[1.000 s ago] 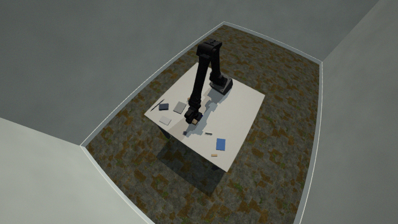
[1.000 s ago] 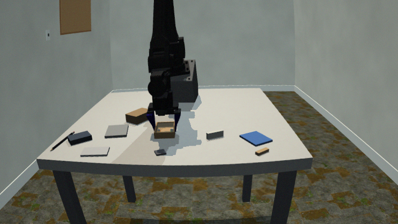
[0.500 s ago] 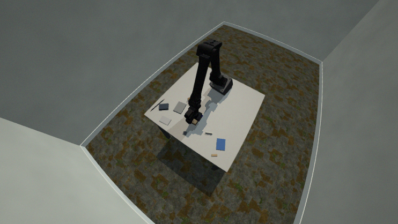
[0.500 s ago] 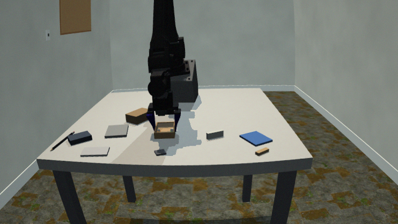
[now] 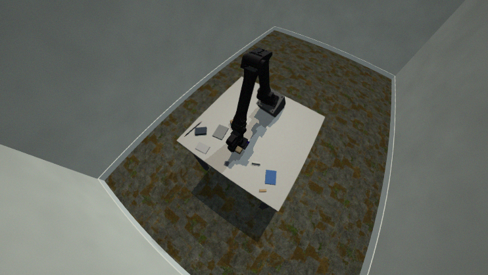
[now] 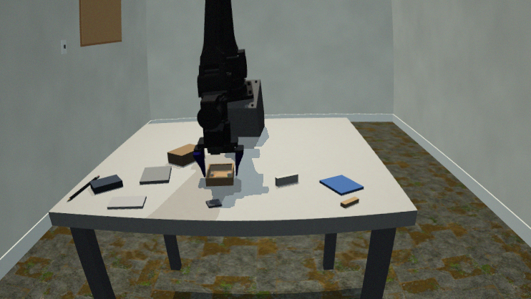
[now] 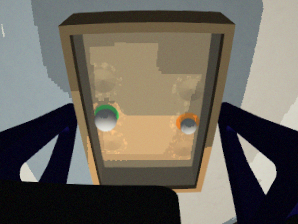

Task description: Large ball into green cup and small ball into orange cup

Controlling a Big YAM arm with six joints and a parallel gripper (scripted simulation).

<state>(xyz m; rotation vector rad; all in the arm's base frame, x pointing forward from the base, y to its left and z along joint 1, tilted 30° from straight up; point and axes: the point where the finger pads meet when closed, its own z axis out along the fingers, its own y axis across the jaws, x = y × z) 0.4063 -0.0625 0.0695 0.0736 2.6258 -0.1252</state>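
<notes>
My gripper is now 1 cm above the wooden puzzle. Round my hand: grey slab 19 cm to the right, 4 cm behind, 1 cm below; then small dark tile 16 cm ahead, 2 cm to the right, 1 cm below; then brown box 17 cm behind, 10 cm to the right.
</notes>
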